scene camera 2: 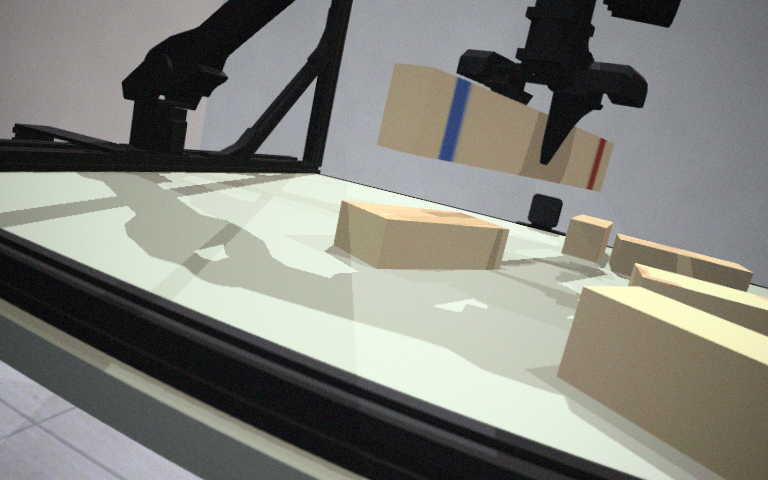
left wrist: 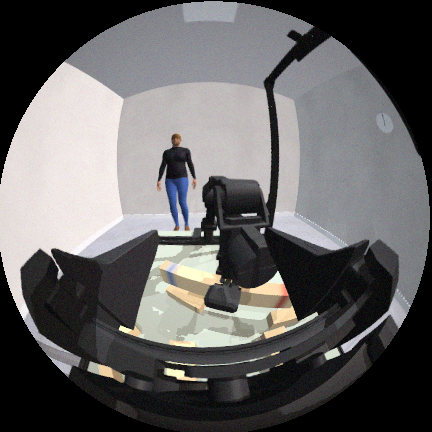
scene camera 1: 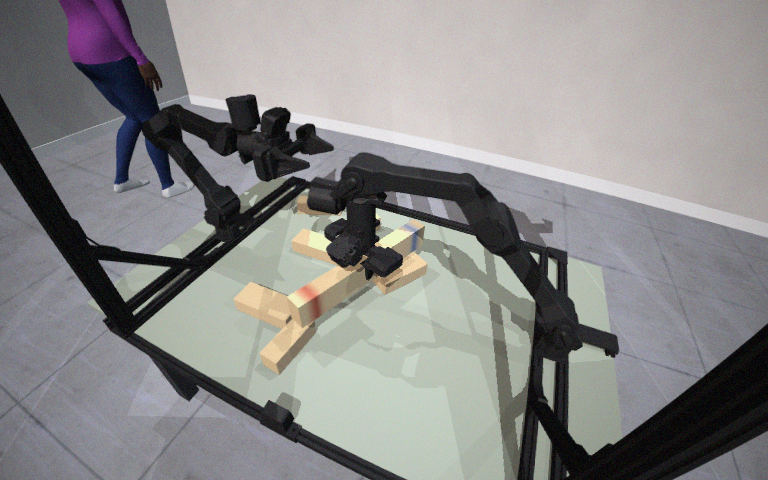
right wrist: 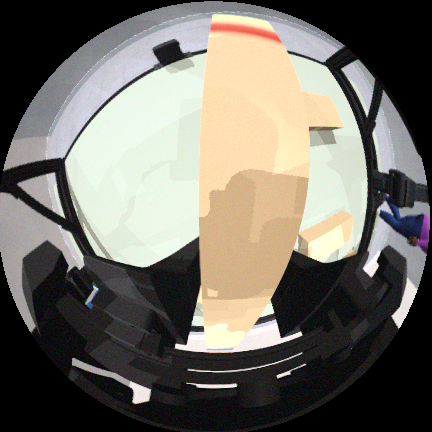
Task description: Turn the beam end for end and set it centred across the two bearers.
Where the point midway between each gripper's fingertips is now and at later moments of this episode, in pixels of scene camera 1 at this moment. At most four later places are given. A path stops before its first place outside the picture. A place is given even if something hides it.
My left gripper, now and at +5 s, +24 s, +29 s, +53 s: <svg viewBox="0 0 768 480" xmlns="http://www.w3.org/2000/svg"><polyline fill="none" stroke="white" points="322,156 322,156 380,194 396,238 363,243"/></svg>
My right gripper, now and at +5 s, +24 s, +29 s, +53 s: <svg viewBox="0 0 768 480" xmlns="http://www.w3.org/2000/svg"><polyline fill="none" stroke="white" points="362,274 362,274 450,271 450,271 480,225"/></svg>
